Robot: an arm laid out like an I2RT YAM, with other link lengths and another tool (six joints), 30 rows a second.
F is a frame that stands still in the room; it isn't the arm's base.
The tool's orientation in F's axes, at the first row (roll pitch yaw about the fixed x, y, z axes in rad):
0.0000, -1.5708, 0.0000
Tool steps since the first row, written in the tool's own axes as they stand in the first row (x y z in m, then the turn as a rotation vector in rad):
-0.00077, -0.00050, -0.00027, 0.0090, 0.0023, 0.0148
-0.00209, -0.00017, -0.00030, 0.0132, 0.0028, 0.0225
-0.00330, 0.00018, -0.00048, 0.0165, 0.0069, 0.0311
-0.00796, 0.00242, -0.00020, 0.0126, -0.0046, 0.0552
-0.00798, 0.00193, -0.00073, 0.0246, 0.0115, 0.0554
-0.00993, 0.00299, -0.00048, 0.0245, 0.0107, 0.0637
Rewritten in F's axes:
0.00027, -0.00050, -0.00077, -0.0148, 0.0023, 0.0090
0.00030, -0.00017, -0.00209, -0.0225, 0.0028, 0.0132
0.00048, 0.00018, -0.00330, -0.0311, 0.0069, 0.0165
0.00020, 0.00242, -0.00796, -0.0552, -0.0046, 0.0126
0.00073, 0.00193, -0.00798, -0.0554, 0.0115, 0.0246
0.00048, 0.00299, -0.00993, -0.0637, 0.0107, 0.0245

